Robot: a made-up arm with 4 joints.
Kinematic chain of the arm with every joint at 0, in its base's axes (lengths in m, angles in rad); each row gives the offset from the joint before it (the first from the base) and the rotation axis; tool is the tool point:
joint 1: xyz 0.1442 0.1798 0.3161 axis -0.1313 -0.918 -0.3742
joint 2: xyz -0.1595 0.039 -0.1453 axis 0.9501 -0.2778 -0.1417
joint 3: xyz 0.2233 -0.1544 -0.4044 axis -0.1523 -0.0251 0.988
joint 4: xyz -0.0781 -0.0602 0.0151 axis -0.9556 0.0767 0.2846
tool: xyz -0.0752 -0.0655 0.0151
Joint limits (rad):
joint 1: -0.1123..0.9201
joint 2: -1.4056..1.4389
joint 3: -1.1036..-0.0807
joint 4: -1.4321..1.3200
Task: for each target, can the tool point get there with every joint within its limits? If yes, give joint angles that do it. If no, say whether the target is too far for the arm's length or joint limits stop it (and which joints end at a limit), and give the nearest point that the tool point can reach.
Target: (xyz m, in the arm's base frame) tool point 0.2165 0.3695 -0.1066
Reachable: yes | joints 0.1599 1.0876 -0.6506 1.0453
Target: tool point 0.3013 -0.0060 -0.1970
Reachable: yes | joints 0.6830 -0.2196 -0.9107 -0.6563
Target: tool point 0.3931 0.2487 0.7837
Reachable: no: joint limits stop it (at a limit: joint 1, joint 2, joint 3, joint 4) | nearest point 0.4953 0.4625 0.2561 | short by 0.578 m
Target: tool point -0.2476 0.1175 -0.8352
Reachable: no: too far | nearest point 0.0075 0.1385 -0.2929 | short by 0.600 m
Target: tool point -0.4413 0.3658 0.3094
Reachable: no: joint limits stop it (at a limit: joint 1, joint 2, joint 3) | nearest point 0.1296 0.4872 0.0414 | short by 0.642 m
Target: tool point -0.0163 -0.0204 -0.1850
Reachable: yes | joints -0.0102 -0.3363 -0.7911 -0.6005
